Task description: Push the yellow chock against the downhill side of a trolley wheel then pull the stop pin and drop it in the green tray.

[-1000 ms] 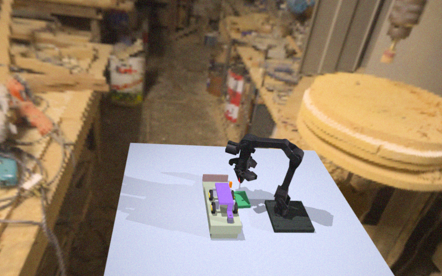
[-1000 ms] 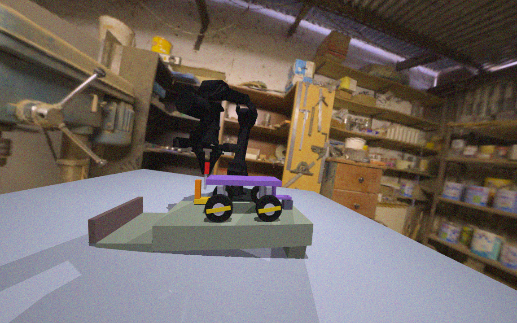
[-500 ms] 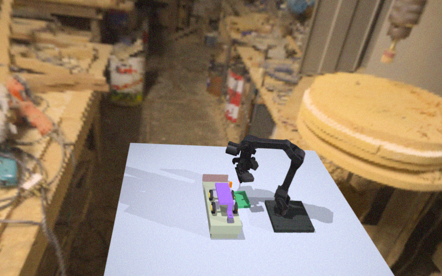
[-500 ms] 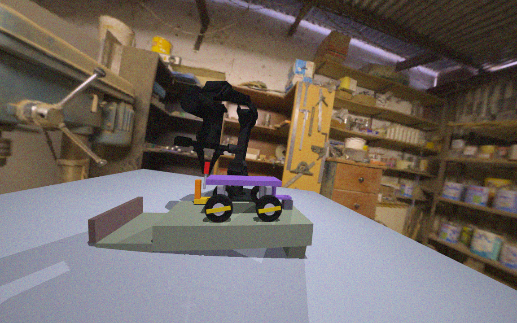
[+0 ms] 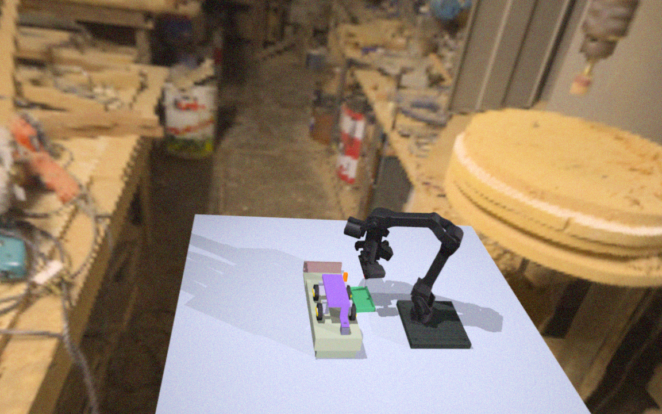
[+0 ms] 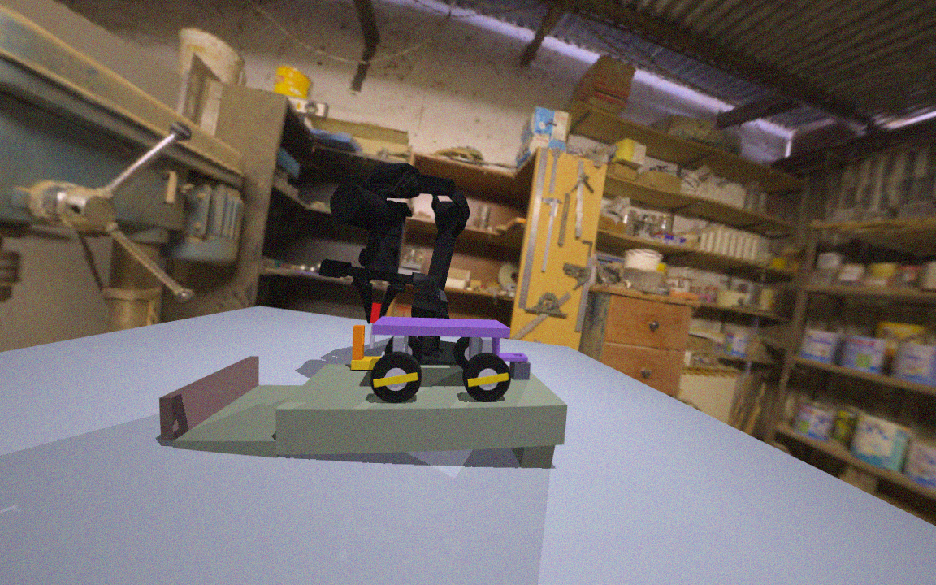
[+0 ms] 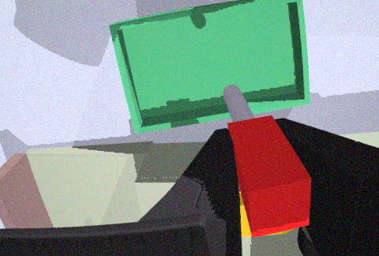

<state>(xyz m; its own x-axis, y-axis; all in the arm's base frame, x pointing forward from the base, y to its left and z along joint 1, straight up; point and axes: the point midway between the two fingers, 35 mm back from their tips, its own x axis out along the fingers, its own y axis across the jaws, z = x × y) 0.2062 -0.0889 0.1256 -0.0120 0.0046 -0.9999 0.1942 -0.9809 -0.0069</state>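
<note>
My gripper tip is 12 cm above the green tray. The rest, counted from my gripper tip: yellow chock: 7 cm ahead, 3 cm below, 2 cm to the left; purple trolley: 13 cm to the left, 12 cm ahead; red-headed stop pin: right at my gripper tip.
</note>
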